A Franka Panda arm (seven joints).
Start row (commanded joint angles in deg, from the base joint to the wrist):
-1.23, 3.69, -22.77, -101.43, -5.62, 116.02, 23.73
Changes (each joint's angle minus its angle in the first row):
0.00, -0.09, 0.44, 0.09, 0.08, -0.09, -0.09
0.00, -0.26, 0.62, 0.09, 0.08, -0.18, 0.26
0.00, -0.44, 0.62, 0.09, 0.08, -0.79, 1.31
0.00, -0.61, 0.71, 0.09, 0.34, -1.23, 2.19
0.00, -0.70, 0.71, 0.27, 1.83, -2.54, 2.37
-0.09, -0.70, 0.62, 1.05, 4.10, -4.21, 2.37
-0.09, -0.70, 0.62, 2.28, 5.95, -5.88, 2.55
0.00, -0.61, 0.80, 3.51, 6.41, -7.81, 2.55
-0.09, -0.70, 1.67, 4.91, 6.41, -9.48, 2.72
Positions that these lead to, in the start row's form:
-1.23, 3.60, -22.33, -101.34, -5.54, 115.93, 23.64
-1.23, 3.43, -22.15, -101.34, -5.54, 115.84, 23.99
-1.23, 3.25, -22.15, -101.34, -5.54, 115.23, 25.04
-1.23, 3.08, -22.06, -101.34, -5.28, 114.79, 25.92
-1.23, 2.99, -22.06, -101.16, -3.79, 113.48, 26.10
-1.32, 2.99, -22.15, -100.38, -1.52, 111.81, 26.10
-1.32, 2.99, -22.15, -99.15, 0.33, 110.14, 26.28
-1.23, 3.08, -21.97, -97.92, 0.79, 108.21, 26.28
-1.32, 2.99, -21.10, -96.52, 0.79, 106.54, 26.45

